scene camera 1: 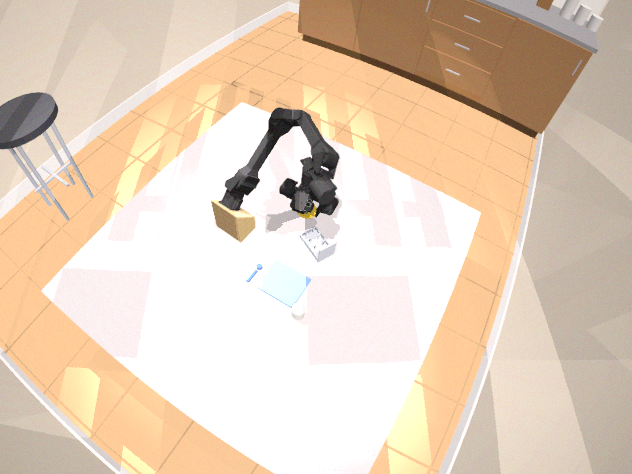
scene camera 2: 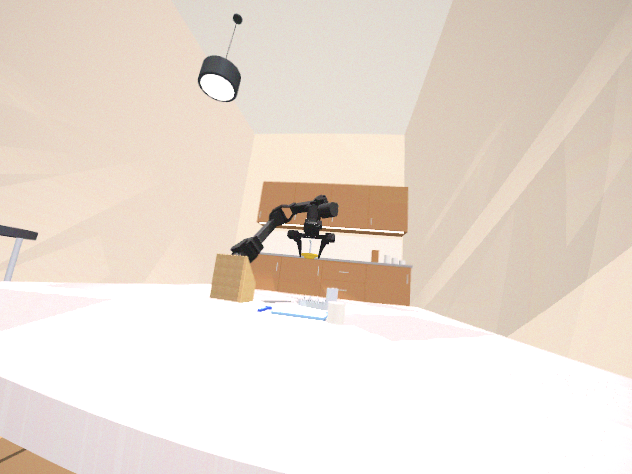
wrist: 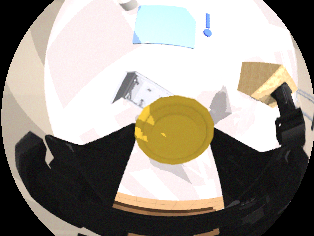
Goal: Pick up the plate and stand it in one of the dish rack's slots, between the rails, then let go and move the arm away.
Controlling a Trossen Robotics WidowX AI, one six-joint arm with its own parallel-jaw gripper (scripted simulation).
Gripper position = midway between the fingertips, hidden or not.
My gripper (scene camera 1: pixel 306 212) holds a yellow plate (wrist: pixel 176 129). I also see a dish rack (scene camera 1: pixel 313 239) and a light blue mat (scene camera 1: pixel 280 281).
The dish rack is seen too in the wrist view (wrist: pixel 134 87). My gripper shows as well in scene camera 2 (scene camera 2: pixel 309 257) and in the wrist view (wrist: pixel 174 129). The light blue mat is seen too in the wrist view (wrist: pixel 178 30).
